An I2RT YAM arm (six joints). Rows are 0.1 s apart.
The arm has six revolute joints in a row. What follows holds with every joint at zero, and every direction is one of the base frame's. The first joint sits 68 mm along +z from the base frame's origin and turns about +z. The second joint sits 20 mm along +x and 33.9 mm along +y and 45.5 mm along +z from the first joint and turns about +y. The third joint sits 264 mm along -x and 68.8 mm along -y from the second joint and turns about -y. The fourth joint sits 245 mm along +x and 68.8 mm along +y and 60 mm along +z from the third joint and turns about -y. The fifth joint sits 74 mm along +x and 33.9 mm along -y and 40.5 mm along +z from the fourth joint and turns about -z. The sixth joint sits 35.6 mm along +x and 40.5 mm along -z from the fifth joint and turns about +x. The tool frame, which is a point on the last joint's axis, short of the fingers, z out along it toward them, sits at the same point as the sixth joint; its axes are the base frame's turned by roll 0, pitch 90 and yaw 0 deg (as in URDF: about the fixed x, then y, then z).
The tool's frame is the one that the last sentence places.
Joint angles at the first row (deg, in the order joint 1, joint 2, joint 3, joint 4, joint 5, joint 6):
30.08 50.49 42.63 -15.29 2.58 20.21
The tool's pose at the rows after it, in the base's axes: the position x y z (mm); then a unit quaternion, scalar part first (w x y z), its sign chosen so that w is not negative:
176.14 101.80 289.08 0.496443 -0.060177 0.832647 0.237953
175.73 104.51 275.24 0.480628 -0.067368 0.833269 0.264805
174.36 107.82 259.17 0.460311 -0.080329 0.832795 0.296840
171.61 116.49 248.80 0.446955 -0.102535 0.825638 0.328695
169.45 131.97 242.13 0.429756 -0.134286 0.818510 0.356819
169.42 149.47 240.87 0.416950 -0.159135 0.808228 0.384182
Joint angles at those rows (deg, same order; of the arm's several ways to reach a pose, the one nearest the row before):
30.08 50.19 40.05 -13.06 0.31 21.61
30.22 50.40 37.08 -10.15 -2.99 22.94
30.49 50.79 33.66 -6.65 -7.18 24.16
32.44 51.71 31.27 -2.55 -10.12 24.99
35.92 54.26 30.50 1.15 -12.13 25.38
39.31 57.66 31.12 4.99 -13.51 26.25

